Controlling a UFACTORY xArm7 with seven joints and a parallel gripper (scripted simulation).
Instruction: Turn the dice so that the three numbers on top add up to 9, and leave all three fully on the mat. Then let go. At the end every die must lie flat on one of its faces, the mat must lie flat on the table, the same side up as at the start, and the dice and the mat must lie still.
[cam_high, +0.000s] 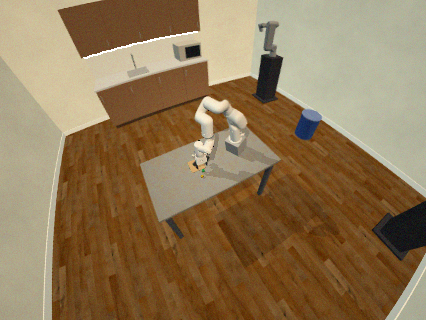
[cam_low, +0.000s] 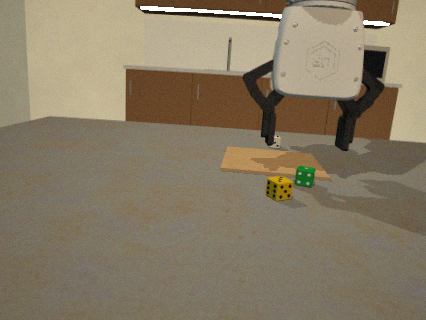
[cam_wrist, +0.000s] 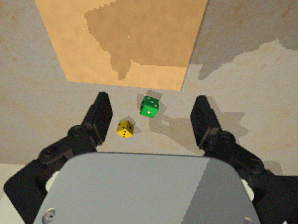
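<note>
My hand is 40 mm above the green die and 30 mm to the right of it. From my hand the other things lie so: tan mat (60 mm to the right, 50 mm below, 30 mm ahead); then white die (180 mm to the right, 40 mm below, 20 mm ahead); then yellow die (90 mm to the left, 40 mm below, 40 mm ahead).
</note>
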